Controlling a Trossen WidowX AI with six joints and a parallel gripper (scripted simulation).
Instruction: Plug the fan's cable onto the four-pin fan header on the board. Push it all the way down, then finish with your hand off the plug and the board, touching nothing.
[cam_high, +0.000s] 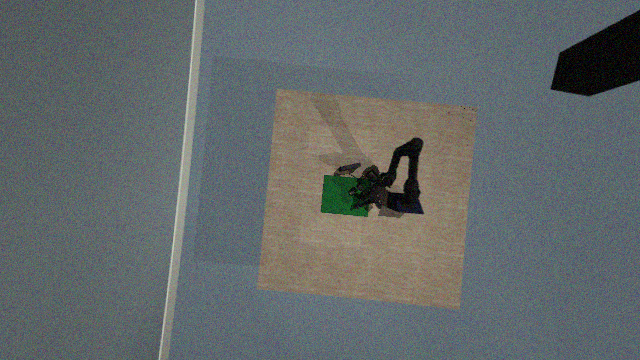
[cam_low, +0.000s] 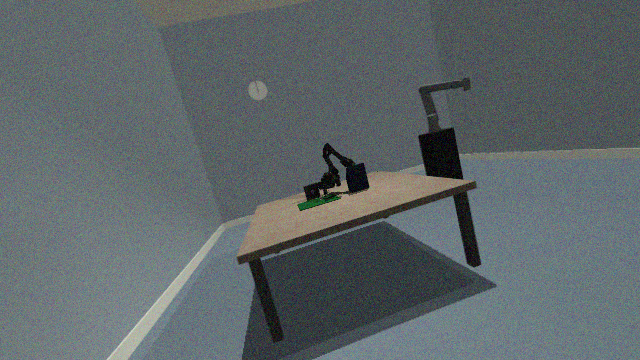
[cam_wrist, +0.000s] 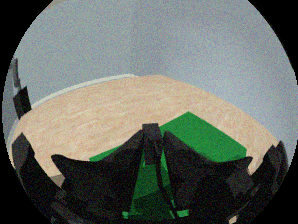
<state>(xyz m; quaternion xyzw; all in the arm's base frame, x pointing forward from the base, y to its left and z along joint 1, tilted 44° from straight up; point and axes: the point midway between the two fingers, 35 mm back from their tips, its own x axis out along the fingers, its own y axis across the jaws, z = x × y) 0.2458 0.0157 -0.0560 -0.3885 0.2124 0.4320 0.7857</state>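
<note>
The white fan header is 9 cm below my gripper tip, 7 cm to the right of it and 4 cm ahead of it. Also, from my gripper tip: green board (10 cm below, 7 cm ahead, 4 cm to the right); dark fan (21 cm to the right, 9 cm ahead, 3 cm below); dark plug (2 cm below).
</note>
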